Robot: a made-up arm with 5 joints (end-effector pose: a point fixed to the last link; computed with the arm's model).
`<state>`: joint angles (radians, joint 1 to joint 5).
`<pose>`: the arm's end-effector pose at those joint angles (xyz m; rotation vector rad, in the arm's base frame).
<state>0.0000 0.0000 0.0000 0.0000 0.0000</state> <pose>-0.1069 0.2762 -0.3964 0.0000 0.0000 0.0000</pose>
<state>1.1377 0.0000 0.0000 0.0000 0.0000</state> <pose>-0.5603 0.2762 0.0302 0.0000 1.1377 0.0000</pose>
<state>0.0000 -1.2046 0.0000 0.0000 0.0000</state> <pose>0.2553 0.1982 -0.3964 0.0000 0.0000 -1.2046</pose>
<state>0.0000 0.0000 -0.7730 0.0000 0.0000</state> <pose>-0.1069 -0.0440 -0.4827 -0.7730 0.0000 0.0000</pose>
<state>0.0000 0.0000 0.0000 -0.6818 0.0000</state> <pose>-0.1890 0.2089 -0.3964 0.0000 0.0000 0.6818</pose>
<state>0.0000 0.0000 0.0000 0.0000 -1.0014</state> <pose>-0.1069 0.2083 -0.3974 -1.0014 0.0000 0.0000</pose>
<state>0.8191 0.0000 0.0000 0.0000 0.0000</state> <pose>-0.4879 0.2762 -0.1382 0.0000 0.8191 0.0000</pose>
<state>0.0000 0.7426 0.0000 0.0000 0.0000</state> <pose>-0.2786 0.1125 -0.3964 0.0000 0.0000 0.7426</pose>
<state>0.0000 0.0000 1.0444 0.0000 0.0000</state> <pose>-0.1069 0.4466 0.0079 1.0444 0.0000 0.0000</pose>
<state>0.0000 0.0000 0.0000 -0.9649 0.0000</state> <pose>-0.2065 0.1677 -0.3964 0.0000 0.0000 0.9649</pose>
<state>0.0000 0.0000 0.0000 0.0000 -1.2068</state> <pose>-0.1069 0.1963 -0.3894 -1.2068 0.0000 0.0000</pose>
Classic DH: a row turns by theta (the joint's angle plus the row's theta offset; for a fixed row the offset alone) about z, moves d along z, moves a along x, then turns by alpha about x. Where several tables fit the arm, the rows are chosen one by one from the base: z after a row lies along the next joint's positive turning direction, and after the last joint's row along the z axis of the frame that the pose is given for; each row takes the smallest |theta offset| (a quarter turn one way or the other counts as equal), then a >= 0, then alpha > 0; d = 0 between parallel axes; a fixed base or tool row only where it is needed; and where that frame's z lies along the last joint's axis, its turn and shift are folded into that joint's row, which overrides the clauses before.
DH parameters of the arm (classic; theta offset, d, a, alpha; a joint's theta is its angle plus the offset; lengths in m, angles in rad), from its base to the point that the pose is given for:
base (fixed): 0 0.1715 0 -1.5708
joint 1: 0 -0.0262 0.0175 1.5708
joint 2: 1.5708 -0.2177 0.0363 1.5708
joint 3: 0 -0.0706 0.1167 1.5708
joint 4: 0 0.2887 0.1145 -1.5708
joint 5: 0 -0.0538 0.0349 -1.5708
tool (fixed): -1.5708 -0.0615 0 0

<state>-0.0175 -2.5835 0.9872 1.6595 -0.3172</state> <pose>0.1935 -0.4176 -0.1075 -1.2673 0.2203 1.9582</pose>
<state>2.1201 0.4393 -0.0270 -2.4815 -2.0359</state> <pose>-0.4020 0.0205 0.4940 0.9068 -0.7958 0.7515</pose>
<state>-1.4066 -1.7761 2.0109 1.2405 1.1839</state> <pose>-0.0750 -0.1502 0.3746 -1.6799 0.2124 -0.4697</pose>
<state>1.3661 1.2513 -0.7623 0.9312 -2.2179</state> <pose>-0.5336 -0.0968 0.0431 -2.1524 -0.1435 0.9936</pose>
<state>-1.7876 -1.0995 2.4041 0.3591 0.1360</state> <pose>-0.2312 0.0590 0.1616 -2.0864 1.1071 -1.5989</pose>
